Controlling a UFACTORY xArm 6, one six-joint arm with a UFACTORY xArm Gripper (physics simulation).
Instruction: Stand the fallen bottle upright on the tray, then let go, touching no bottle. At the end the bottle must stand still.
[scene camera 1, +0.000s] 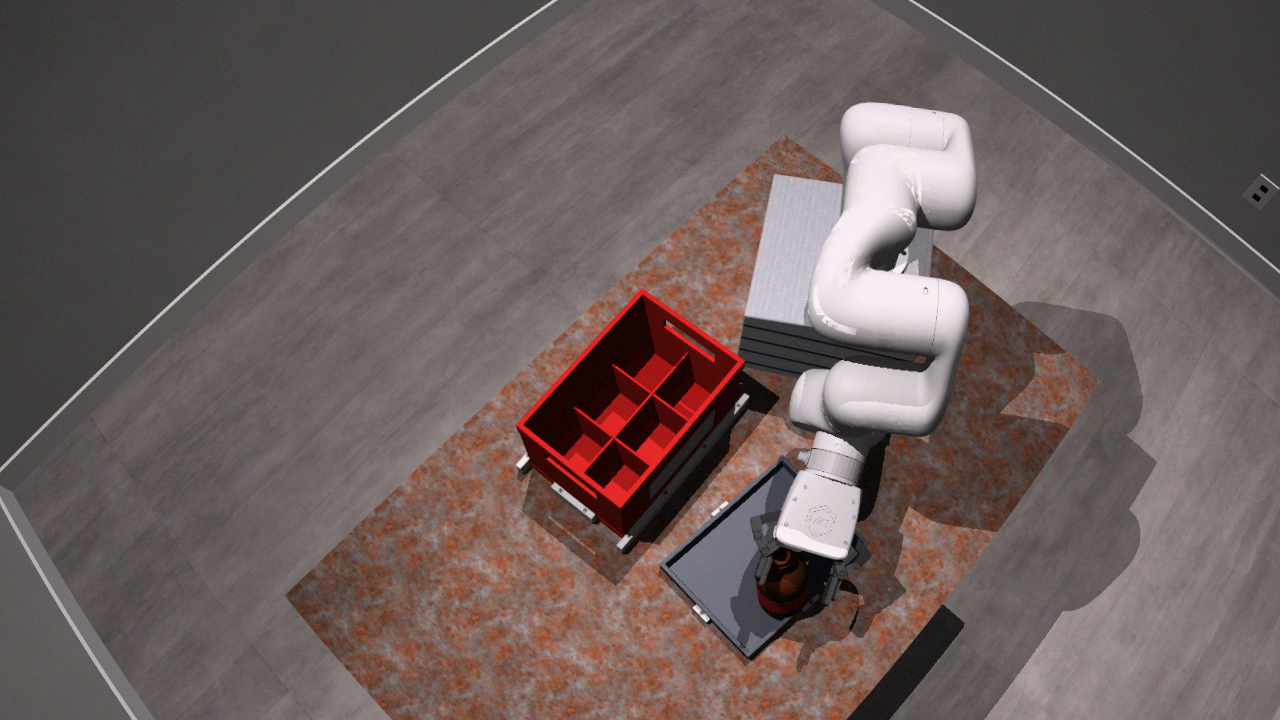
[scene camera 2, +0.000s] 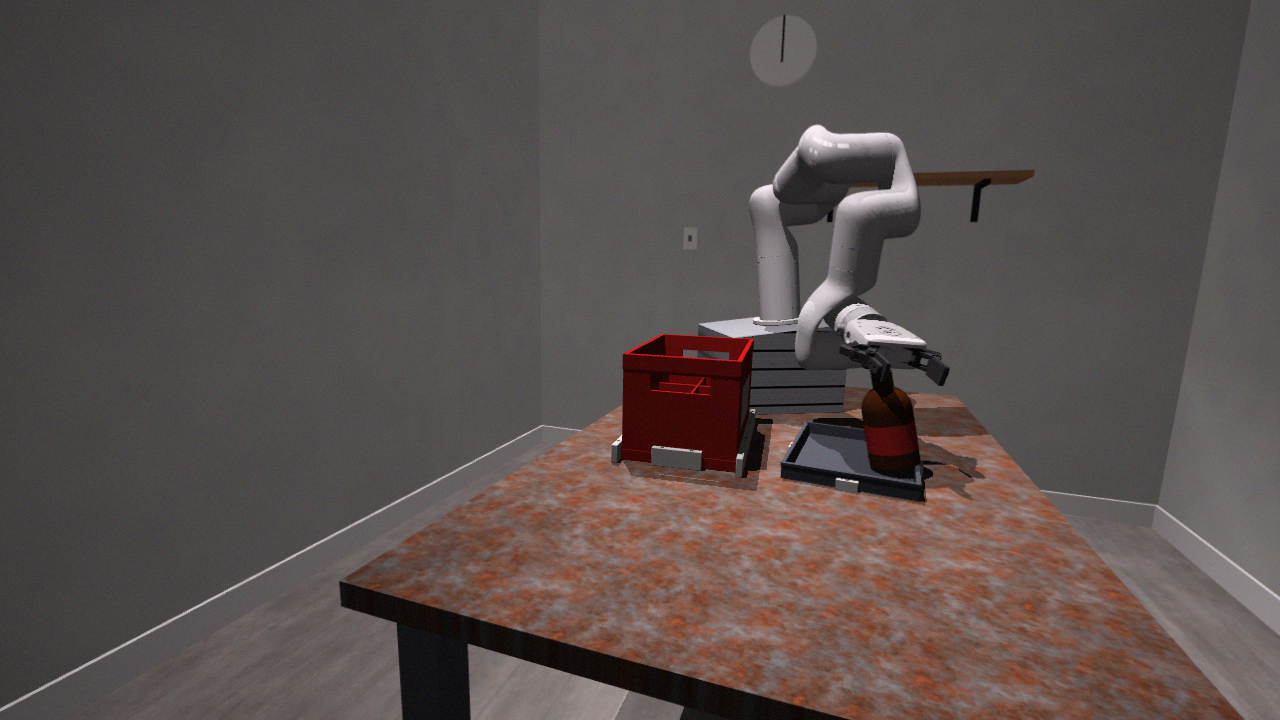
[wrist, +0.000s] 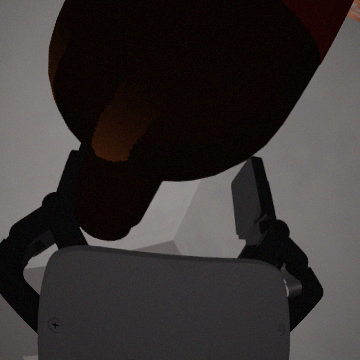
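Seen in the pictures: gripper, fingertip midpoint: (scene camera 1: 792, 595) (scene camera 2: 915, 375); arm's base, link origin: (scene camera 2: 780, 321).
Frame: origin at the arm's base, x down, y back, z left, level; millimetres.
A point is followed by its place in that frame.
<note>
The brown bottle with a red label (scene camera 1: 784, 591) @[z 199, x 63, y -475 mm] (scene camera 2: 890, 434) @[z 184, x 115, y -490 mm] (wrist: 185, 90) stands on its base near the right front corner of the grey tray (scene camera 1: 720, 555) @[z 88, x 183, y -462 mm] (scene camera 2: 827, 454) @[z 103, x 183, y -410 mm]. It is tilted, its neck leaning back and left toward the arm in scene camera 2. My gripper (scene camera 1: 799, 582) @[z 211, x 24, y -482 mm] (scene camera 2: 909, 368) @[z 211, x 24, y -482 mm] (wrist: 172, 157) @[z 211, x 24, y -482 mm] is open at neck height, with nothing gripped. In the wrist view the neck lies between the spread fingers, right against or overlapping the left finger, and well apart from the right one. Whether that finger presses on the neck is hard to tell.
A red crate with compartments (scene camera 1: 572, 490) @[z -135, x 132, y -533 mm] (scene camera 2: 684, 425) @[z -122, x 120, y -532 mm] stands left of the tray, held by white corner blocks. The grey ribbed arm base (scene camera 1: 792, 255) @[z -90, x 13, y -73 mm] (scene camera 2: 796, 380) @[z 46, x 113, y -134 mm] is behind. Small white blocks sit at the tray's sides. The table's right edge runs near the tray.
</note>
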